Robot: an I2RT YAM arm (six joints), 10 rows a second.
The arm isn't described. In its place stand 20 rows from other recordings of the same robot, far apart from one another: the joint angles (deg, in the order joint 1, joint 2, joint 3, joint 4, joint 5, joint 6), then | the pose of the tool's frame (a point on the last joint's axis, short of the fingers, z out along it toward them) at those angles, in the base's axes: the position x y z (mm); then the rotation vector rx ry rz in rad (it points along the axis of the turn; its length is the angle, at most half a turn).
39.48 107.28 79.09 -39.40 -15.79 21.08 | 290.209 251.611 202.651 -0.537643 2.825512 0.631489
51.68 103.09 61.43 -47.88 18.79 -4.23 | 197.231 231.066 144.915 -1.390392 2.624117 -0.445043
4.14 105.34 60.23 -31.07 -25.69 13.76 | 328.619 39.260 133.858 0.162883 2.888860 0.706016
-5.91 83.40 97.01 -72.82 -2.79 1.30 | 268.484 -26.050 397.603 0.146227 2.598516 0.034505
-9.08 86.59 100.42 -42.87 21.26 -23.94 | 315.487 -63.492 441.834 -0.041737 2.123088 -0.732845
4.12 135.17 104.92 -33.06 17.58 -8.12 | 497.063 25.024 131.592 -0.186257 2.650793 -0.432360
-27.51 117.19 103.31 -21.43 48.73 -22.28 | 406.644 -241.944 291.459 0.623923 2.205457 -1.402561
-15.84 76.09 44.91 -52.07 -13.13 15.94 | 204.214 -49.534 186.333 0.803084 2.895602 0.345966
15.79 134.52 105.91 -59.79 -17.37 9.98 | 431.991 133.205 129.158 0.161913 -3.061657 -0.466085
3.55 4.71 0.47 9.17 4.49 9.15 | 114.693 4.323 186.310 0.135904 1.479956 0.121148
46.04 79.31 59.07 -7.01 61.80 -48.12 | 232.496 195.896 302.871 -0.880785 1.726408 -1.109607
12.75 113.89 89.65 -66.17 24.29 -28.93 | 368.192 68.299 202.561 1.072372 -2.810603 0.639424
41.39 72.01 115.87 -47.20 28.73 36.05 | 145.289 105.236 571.486 0.314087 1.629177 0.629399
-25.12 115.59 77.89 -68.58 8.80 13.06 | 300.066 -146.704 144.451 -0.898728 -2.692347 0.174535
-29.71 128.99 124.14 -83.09 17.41 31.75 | 376.170 -226.914 249.869 1.573497 2.630401 -0.468244
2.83 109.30 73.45 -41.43 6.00 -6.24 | 364.809 14.308 161.091 -0.213768 2.910742 -0.162565
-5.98 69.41 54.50 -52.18 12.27 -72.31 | 219.700 -30.621 255.374 -1.534943 2.464333 -0.613263
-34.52 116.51 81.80 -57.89 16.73 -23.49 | 297.811 -217.270 151.576 -0.272858 -2.928091 0.345824
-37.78 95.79 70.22 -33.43 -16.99 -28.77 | 282.355 -205.698 231.920 0.094287 2.531452 -0.069054
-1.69 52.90 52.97 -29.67 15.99 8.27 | 199.401 -15.694 330.907 0.347602 2.043596 -0.220693
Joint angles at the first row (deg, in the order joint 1, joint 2, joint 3, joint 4, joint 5, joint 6):
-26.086, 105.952, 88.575, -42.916, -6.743, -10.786
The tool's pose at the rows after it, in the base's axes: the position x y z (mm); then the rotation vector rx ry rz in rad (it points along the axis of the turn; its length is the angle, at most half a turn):
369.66 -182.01 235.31 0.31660 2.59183 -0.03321
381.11 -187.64 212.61 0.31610 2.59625 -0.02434
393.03 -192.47 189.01 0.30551 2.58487 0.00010
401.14 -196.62 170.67 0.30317 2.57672 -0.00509
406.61 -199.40 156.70 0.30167 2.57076 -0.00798
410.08 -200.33 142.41 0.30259 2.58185 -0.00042
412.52 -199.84 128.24 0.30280 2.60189 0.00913
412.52 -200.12 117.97 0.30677 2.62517 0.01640
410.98 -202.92 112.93 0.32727 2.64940 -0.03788
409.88 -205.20 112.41 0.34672 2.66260 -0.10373
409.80 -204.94 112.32 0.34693 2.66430 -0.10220
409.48 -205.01 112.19 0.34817 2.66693 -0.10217
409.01 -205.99 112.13 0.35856 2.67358 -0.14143
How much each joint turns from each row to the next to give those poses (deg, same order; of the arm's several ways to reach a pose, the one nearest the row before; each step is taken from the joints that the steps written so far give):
-0.874, 3.606, 0.001, 3.169, -1.923, 0.022
0.000, 3.715, 0.000, 3.365, -0.284, 0.000
0.044, 3.847, -0.002, 4.220, -1.246, 0.000
-0.001, 2.928, 0.000, 3.453, 0.044, -0.022
0.000, 2.187, 0.001, 2.558, -0.001, 0.000
0.088, 2.054, 0.000, 1.355, -0.065, 0.022
0.196, 1.945, 0.000, 0.742, 0.043, -0.023
-0.022, 1.334, 0.001, -0.066, 0.132, -0.131
-0.196, 0.612, -0.002, -0.152, 2.645, -0.130
-0.088, 0.043, 0.000, -0.022, 2.950, -0.023
0.023, 0.000, 0.001, -0.110, -0.021, 0.023
-0.023, 0.001, 0.002, -0.153, 0.043, -0.001
0.000, -0.001, -0.001, 0.000, 1.748, 0.000

